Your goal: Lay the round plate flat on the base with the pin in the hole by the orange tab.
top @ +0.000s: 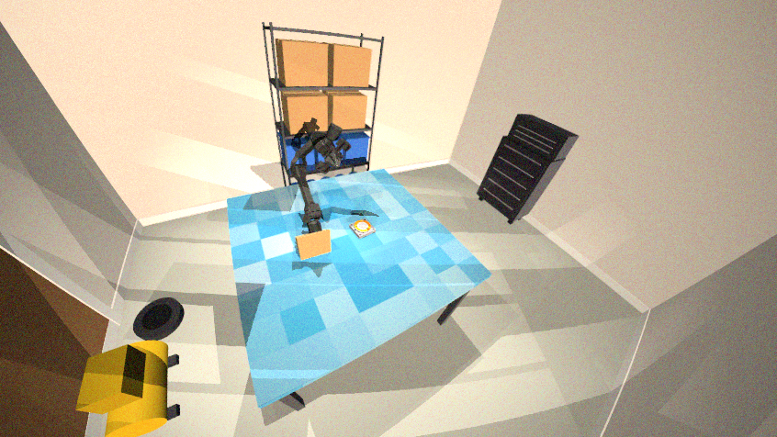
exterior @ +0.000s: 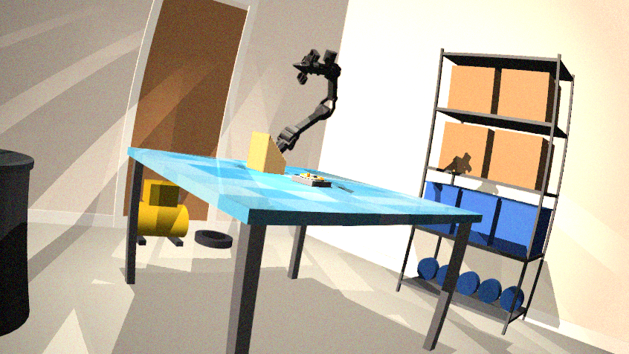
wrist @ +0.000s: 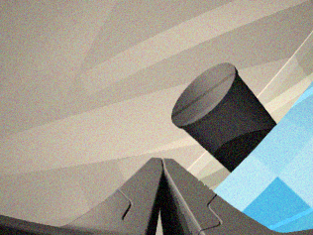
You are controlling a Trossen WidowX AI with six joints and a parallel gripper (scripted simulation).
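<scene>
Now: the grey square base 200 mm ahead of my gripper tip, 60 mm to the left of it and 500 mm below it.
</scene>
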